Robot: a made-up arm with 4 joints.
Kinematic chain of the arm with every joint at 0, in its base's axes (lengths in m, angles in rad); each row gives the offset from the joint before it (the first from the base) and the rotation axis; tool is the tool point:
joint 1: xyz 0 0 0.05 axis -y
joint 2: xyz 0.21 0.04 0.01 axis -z
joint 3: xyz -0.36 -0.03 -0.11 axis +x
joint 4: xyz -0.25 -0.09 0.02 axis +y
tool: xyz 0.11 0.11 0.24
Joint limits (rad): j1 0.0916..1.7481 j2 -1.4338..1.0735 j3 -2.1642..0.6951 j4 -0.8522..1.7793
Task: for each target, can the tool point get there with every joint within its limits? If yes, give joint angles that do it. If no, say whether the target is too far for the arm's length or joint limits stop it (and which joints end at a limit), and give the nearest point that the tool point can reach.
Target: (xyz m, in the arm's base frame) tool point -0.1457 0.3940 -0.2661
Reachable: yes | joints 1.3258 0.2574 -0.8829 -0.4825
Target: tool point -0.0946 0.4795 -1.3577
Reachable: no: too far | nearest point -0.0377 0.2533 -0.5115 | short by 0.878 m
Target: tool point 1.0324 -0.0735 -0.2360
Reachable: no: joint limits stop it (at a limit: joint 1, joint 3) | nearest point 0.3479 -0.0691 -0.3319 | short by 0.691 m
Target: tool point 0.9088 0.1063 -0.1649
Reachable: no: joint limits stop it (at a limit: joint 1, joint 3) | nearest point 0.3415 0.1098 -0.2979 | short by 0.583 m
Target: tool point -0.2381 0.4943 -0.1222
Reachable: yes | joints 1.3000 0.8790 0.1365 -0.5068
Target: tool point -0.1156 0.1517 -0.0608
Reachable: yes | joints 1.0597 0.2851 -0.1017 0.6287
